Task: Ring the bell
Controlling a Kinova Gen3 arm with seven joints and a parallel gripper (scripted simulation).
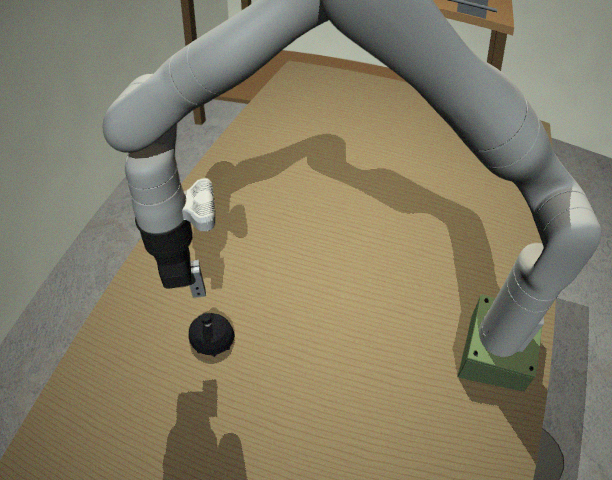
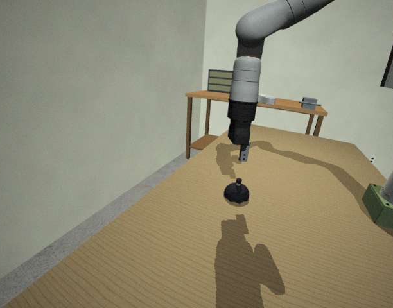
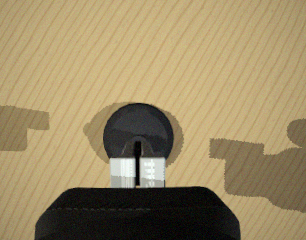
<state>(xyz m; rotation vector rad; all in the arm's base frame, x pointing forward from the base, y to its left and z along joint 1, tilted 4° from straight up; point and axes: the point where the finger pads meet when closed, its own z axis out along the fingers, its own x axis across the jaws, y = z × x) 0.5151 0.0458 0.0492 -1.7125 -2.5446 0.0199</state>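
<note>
The button lies 90 mm below my hand. Round my hand: bell: 110 mm below.
</note>
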